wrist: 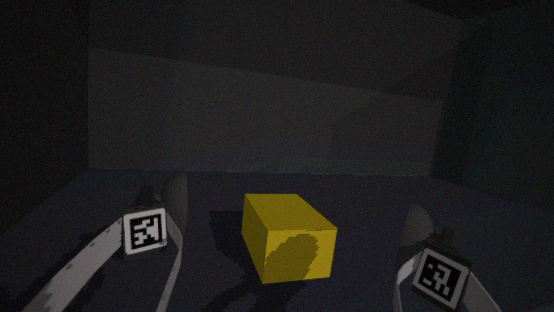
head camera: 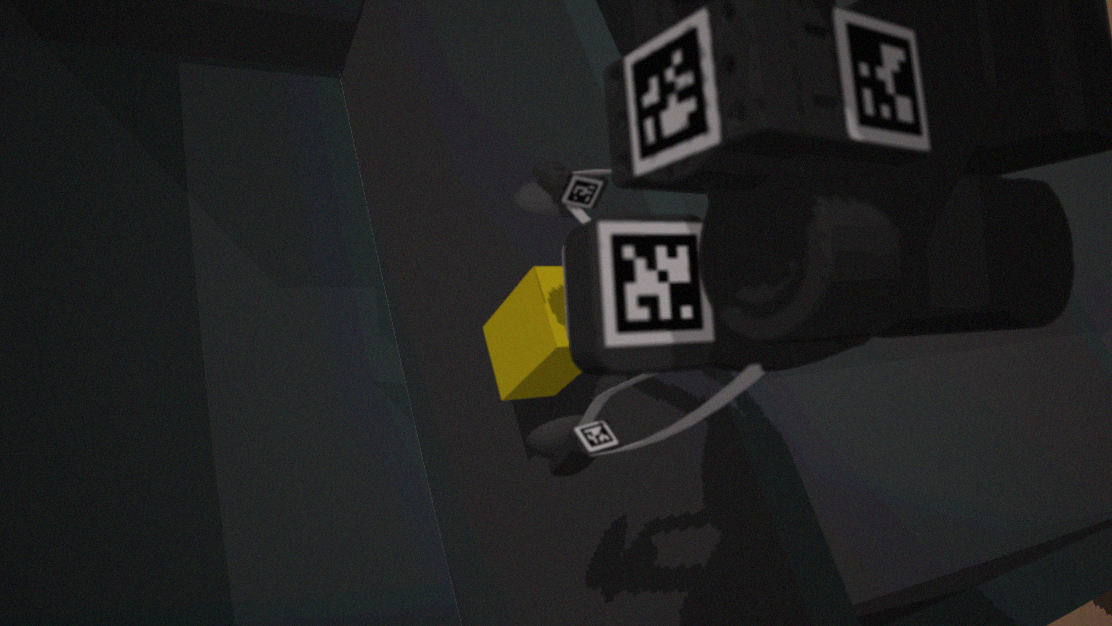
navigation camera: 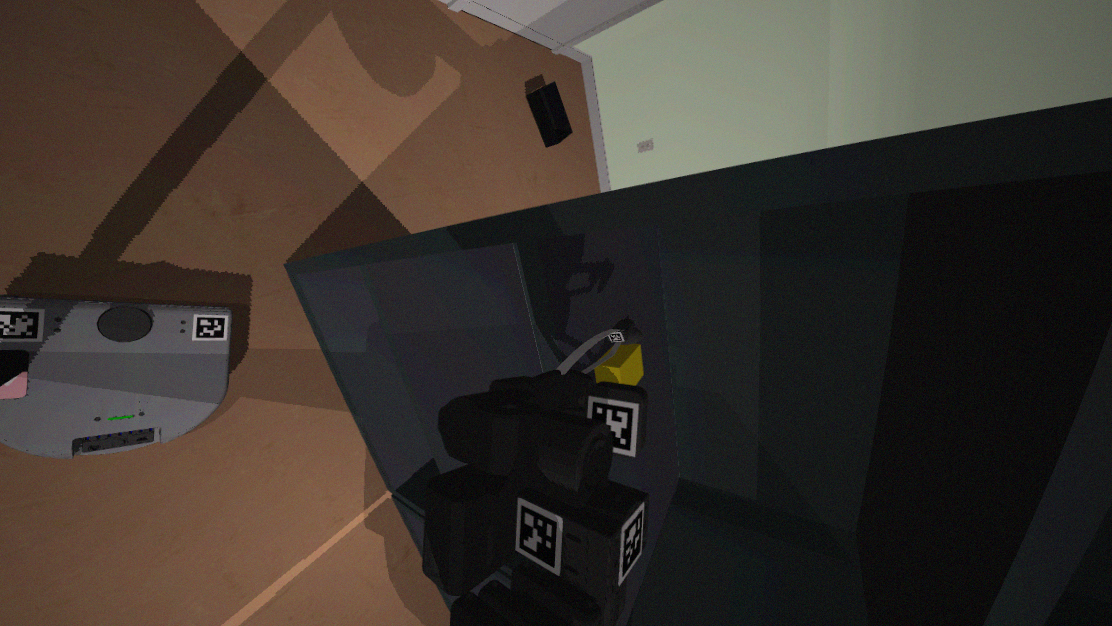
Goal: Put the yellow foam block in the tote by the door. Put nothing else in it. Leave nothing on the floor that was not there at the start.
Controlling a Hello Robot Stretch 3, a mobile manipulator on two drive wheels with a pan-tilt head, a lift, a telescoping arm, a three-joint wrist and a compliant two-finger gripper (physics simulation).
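Places are measured from the robot's base along level axes (x back, y left, z down), in millimetres.
Pixels of known places: gripper, fingertip midpoint: (wrist: 292, 210) (head camera: 537, 320) (navigation camera: 629, 383); robot's base, origin of the base link: (navigation camera: 127, 322).
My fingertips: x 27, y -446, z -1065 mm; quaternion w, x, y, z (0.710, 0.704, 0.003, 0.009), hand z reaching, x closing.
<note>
For each thing: its middle in the pictures, then the offset to it from my fingertips. Level surfaces: height alone.
- yellow foam block, body centre: (head camera: 544, 335) (wrist: 282, 231) (navigation camera: 620, 369) dx -5, dy -81, dz +51 mm
- dark shelf board, its level: dz +74 mm
- small black box, body centre: (navigation camera: 550, 115) dx -1337, dy -1065, dz +1014 mm
- wooden floor, its level: dz +1065 mm
The yellow foam block (head camera: 517, 342) (navigation camera: 626, 363) (wrist: 300, 255) rests on a dark shelf board (head camera: 435, 233) inside a dark piece of furniture. My gripper (head camera: 548, 314) (wrist: 292, 210) is open. In the wrist view its fingers stand wide apart, one to each side of the block, with dark gaps between block and fingers. In the head view the gripper body hides part of the block's right end. In the navigation view one finger shows beside the block. The tote by the door does not show in these views.
Dark panels of the furniture (navigation camera: 832, 171) stand around the arm, with a back panel (wrist: 265, 120) beyond the block. A small black box (navigation camera: 549, 115) lies on the wooden floor (navigation camera: 256, 178) near the pale wall (navigation camera: 778, 93). My base (navigation camera: 171, 373) stands at the left.
</note>
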